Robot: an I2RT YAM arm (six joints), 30 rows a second.
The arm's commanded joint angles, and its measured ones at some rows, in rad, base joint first. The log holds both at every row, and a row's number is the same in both.
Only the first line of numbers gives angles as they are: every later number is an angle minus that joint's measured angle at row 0.
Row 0, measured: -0.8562, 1.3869, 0.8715, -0.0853, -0.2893, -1.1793
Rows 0 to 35, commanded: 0.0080, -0.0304, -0.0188, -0.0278, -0.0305, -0.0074; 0.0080, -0.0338, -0.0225, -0.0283, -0.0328, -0.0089; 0.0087, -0.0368, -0.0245, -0.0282, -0.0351, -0.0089; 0.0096, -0.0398, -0.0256, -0.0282, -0.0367, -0.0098; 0.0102, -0.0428, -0.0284, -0.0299, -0.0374, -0.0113; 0.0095, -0.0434, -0.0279, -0.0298, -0.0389, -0.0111; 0.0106, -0.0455, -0.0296, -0.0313, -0.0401, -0.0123; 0.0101, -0.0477, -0.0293, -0.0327, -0.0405, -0.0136; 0.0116, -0.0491, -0.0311, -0.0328, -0.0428, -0.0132; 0.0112, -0.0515, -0.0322, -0.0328, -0.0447, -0.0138; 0.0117, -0.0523, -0.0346, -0.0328, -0.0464, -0.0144; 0.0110, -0.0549, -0.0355, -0.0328, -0.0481, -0.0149; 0.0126, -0.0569, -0.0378, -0.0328, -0.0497, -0.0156; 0.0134, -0.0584, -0.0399, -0.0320, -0.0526, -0.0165; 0.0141, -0.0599, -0.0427, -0.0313, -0.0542, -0.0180; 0.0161, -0.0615, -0.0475, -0.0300, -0.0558, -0.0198; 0.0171, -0.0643, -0.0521, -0.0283, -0.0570, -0.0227; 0.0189, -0.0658, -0.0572, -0.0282, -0.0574, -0.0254; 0.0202, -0.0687, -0.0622, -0.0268, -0.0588, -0.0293; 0.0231, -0.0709, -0.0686, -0.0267, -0.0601, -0.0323; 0.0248, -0.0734, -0.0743, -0.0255, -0.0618, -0.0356; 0.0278, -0.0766, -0.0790, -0.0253, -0.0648, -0.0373; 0.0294, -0.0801, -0.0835, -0.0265, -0.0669, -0.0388; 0.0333, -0.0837, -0.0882, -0.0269, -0.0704, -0.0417; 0.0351, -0.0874, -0.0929, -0.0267, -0.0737, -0.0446; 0.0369, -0.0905, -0.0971, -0.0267, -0.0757, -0.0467; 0.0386, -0.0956, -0.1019, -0.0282, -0.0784, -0.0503; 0.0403, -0.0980, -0.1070, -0.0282, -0.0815, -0.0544; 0.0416, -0.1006, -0.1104, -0.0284, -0.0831, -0.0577; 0.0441, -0.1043, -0.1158, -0.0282, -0.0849, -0.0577; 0.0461, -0.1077, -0.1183, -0.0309, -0.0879, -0.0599; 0.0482, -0.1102, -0.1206, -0.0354, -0.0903, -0.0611; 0.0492, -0.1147, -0.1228, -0.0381, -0.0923, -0.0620; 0.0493, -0.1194, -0.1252, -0.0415, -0.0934, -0.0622; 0.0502, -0.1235, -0.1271, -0.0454, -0.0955, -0.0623; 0.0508, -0.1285, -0.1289, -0.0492, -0.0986, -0.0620
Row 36, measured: 0.0438, -0.1008, -0.1126, -0.0114, -0.0657, -0.0527
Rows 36 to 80, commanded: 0.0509, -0.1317, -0.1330, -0.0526, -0.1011, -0.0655; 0.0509, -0.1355, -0.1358, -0.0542, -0.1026, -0.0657; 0.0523, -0.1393, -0.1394, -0.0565, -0.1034, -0.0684; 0.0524, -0.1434, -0.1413, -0.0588, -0.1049, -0.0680; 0.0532, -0.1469, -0.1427, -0.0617, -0.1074, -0.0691; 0.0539, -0.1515, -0.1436, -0.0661, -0.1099, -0.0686; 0.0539, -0.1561, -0.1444, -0.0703, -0.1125, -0.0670; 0.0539, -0.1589, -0.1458, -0.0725, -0.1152, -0.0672; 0.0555, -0.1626, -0.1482, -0.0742, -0.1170, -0.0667; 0.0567, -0.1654, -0.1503, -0.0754, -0.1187, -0.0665; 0.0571, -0.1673, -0.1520, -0.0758, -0.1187, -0.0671; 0.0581, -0.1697, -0.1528, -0.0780, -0.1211, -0.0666; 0.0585, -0.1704, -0.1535, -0.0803, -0.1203, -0.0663; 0.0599, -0.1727, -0.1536, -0.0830, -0.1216, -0.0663; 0.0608, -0.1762, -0.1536, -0.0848, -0.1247, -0.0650; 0.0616, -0.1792, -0.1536, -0.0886, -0.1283, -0.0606; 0.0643, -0.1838, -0.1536, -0.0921, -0.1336, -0.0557; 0.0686, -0.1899, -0.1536, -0.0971, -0.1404, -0.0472; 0.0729, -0.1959, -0.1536, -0.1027, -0.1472, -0.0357; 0.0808, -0.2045, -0.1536, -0.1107, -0.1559, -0.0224; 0.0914, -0.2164, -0.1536, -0.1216, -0.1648, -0.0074; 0.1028, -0.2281, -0.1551, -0.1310, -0.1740, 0.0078; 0.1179, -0.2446, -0.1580, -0.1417, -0.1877, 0.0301; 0.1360, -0.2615, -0.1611, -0.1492, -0.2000, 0.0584; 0.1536, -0.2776, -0.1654, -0.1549, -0.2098, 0.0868; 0.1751, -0.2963, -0.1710, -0.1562, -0.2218, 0.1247; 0.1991, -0.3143, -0.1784, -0.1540, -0.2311, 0.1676; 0.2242, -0.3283, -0.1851, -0.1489, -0.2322, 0.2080; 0.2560, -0.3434, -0.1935, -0.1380, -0.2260, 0.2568; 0.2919, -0.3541, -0.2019, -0.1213, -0.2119, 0.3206; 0.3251, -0.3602, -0.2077, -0.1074, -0.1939, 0.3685; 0.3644, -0.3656, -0.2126, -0.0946, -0.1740, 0.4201; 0.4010, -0.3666, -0.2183, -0.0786, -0.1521, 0.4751; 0.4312, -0.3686, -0.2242, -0.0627, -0.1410, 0.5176; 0.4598, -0.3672, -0.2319, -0.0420, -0.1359, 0.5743; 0.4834, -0.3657, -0.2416, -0.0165, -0.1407, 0.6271; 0.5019, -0.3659, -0.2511, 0.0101, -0.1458, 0.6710; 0.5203, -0.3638, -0.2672, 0.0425, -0.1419, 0.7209; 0.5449, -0.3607, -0.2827, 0.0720, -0.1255, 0.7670; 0.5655, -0.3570, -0.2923, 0.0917, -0.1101, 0.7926; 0.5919, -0.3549, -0.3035, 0.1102, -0.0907, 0.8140; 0.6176, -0.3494, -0.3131, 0.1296, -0.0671, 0.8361; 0.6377, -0.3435, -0.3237, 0.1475, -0.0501, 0.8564; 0.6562, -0.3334, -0.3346, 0.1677, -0.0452, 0.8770; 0.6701, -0.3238, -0.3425, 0.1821, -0.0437, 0.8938
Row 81, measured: 0.6378, -0.3434, -0.3220, 0.0901, -0.0893, 0.7637
